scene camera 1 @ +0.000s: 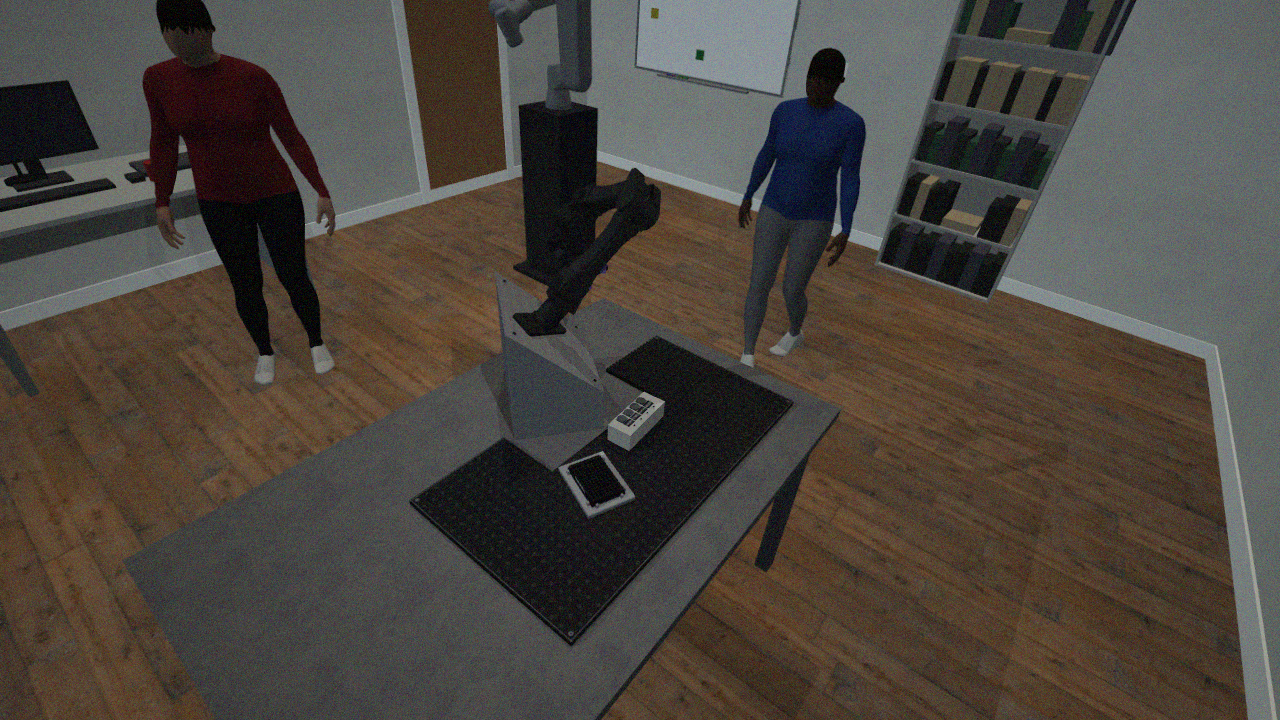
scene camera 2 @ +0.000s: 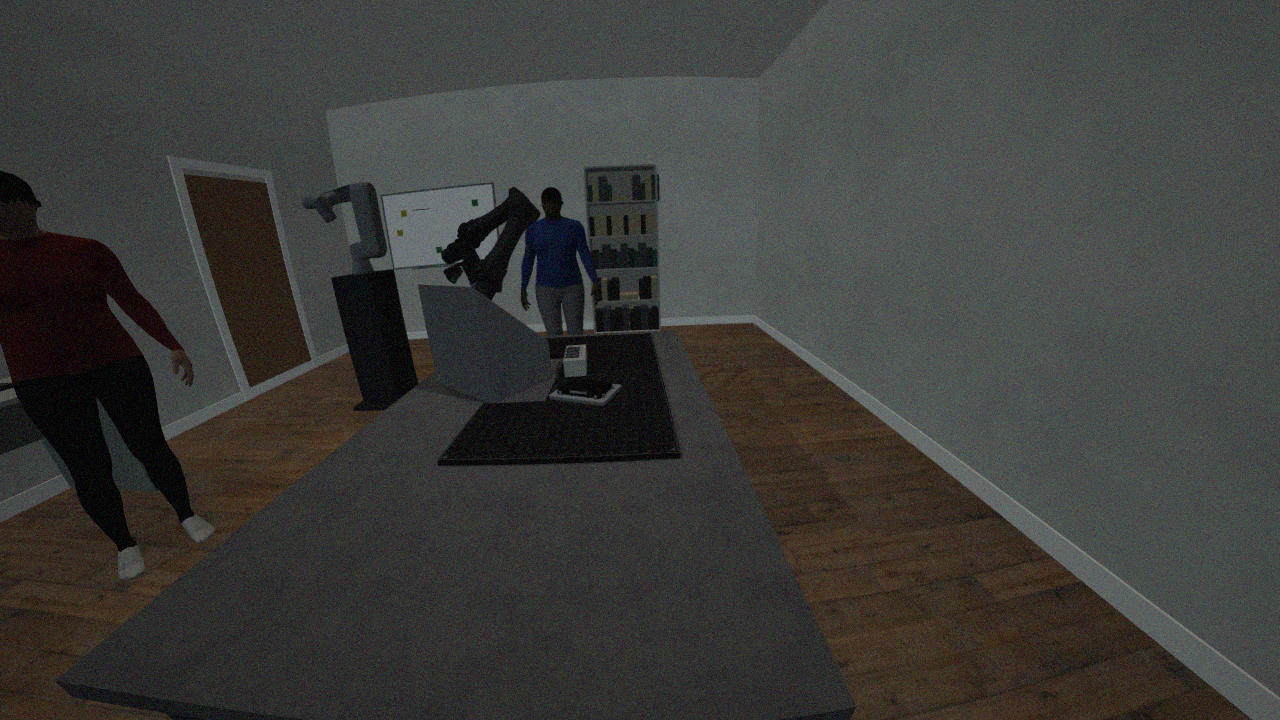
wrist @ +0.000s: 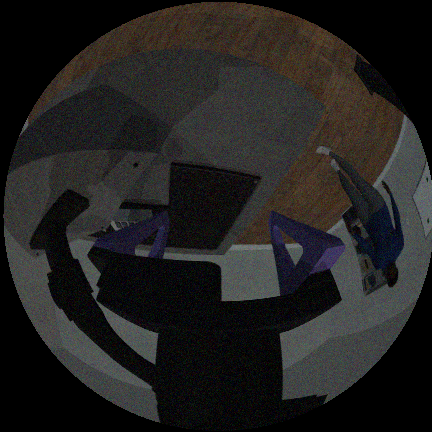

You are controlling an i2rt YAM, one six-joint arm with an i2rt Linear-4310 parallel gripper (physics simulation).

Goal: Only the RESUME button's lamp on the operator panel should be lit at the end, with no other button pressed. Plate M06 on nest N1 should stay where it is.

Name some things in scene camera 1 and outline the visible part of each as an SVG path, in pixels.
A dark plate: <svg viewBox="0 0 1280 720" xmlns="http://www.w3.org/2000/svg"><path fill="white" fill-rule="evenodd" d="M600 455L572 464L568 468L587 501L590 502L591 507L594 507L597 503L602 504L619 497L622 493L623 495L625 494L625 489Z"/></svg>
